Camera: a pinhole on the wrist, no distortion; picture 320 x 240 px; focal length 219.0 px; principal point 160.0 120.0 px. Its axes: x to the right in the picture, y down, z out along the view. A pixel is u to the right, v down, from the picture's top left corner.
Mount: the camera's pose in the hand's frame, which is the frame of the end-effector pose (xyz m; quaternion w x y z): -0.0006 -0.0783 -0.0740 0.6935 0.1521 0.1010 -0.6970
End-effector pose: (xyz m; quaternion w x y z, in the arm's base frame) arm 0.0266 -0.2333 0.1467 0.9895 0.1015 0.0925 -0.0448
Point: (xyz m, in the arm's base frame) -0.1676 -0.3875 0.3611
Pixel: outside the picture
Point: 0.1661 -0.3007 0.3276
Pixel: 14 236
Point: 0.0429 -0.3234 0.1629
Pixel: 87 178
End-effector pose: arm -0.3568 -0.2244 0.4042 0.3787 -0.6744 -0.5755 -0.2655
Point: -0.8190 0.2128 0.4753
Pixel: 258 226
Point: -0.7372 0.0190 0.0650
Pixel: 177 56
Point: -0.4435 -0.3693 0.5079
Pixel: behind the camera
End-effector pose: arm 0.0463 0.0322 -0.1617 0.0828 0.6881 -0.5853 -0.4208
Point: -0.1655 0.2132 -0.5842
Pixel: 110 158
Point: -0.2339 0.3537 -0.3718
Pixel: 49 59
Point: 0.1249 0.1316 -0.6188
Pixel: 237 204
